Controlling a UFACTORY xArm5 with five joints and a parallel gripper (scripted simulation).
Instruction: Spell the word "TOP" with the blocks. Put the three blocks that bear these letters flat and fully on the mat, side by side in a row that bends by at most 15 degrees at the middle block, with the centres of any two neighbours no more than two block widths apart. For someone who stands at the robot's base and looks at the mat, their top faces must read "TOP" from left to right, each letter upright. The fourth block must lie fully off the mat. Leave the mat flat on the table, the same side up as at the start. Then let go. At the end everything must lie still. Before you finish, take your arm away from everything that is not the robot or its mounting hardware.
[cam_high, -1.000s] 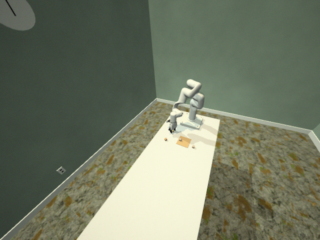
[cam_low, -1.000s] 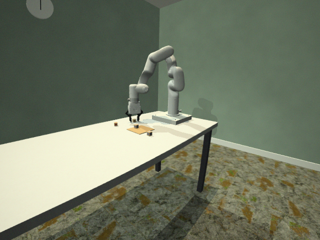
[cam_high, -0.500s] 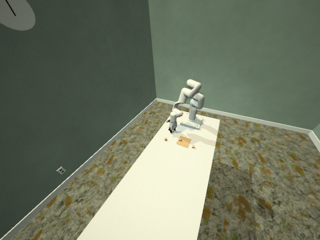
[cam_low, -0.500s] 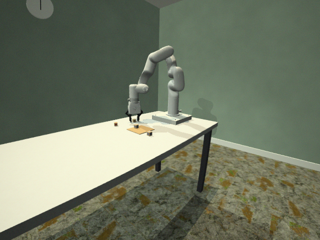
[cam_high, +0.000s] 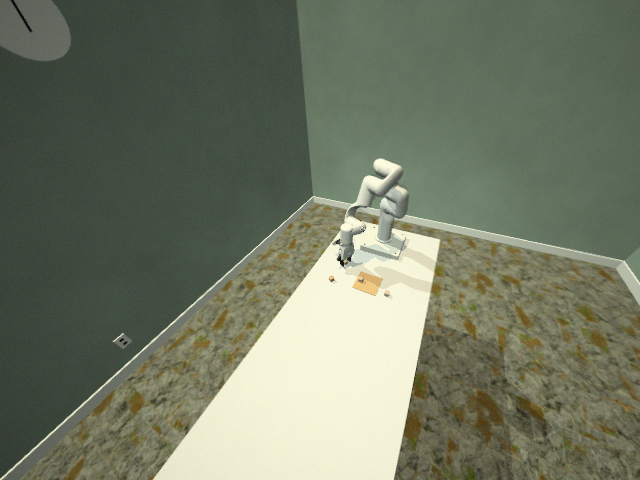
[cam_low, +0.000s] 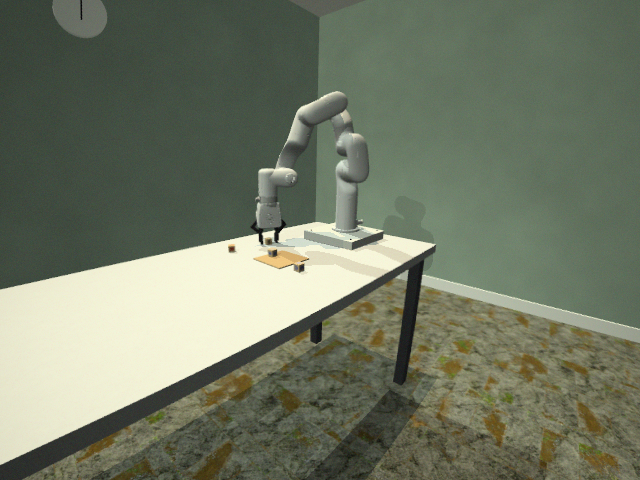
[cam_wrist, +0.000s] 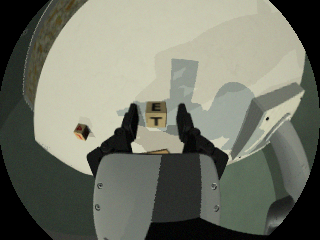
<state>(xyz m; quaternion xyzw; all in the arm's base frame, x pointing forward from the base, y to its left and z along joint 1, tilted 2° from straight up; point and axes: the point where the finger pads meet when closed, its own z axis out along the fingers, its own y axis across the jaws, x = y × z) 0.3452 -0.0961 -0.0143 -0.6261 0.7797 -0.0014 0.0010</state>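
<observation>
Now: the tan mat 200 mm to the left of my hand, 60 mm ahead of it and 20 mm below it.
</observation>
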